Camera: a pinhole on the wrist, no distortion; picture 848 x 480 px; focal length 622.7 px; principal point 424.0 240.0 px. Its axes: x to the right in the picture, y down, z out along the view. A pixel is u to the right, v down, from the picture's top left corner.
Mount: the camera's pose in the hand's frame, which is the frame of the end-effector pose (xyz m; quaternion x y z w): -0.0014 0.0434 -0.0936 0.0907 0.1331 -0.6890 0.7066
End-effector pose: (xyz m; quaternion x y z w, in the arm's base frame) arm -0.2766 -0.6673 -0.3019 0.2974 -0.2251 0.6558 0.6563
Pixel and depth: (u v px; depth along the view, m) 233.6 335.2 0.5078
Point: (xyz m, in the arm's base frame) -0.2667 -0.8880 0.0859
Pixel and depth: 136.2 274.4 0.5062
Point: -0.3394 -0.9455 0.0767
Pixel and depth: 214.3 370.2 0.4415
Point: -0.2874 -0.8358 0.0471
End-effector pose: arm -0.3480 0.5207 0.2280 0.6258 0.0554 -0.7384 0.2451
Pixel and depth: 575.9 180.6 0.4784
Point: -0.7330 0.5889 0.2619
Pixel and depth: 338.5 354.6 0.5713
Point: -0.8045 0.3482 0.1819
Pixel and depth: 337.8 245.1 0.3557
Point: -0.5914 0.4313 0.2558
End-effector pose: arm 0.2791 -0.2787 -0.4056 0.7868 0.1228 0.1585 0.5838
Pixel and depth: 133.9 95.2 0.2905
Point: 0.3210 -0.5219 -0.3966
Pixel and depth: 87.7 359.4 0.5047
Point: 0.5759 -0.6839 -0.3753
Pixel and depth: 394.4 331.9 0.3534
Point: 0.4413 -0.4516 -0.5102
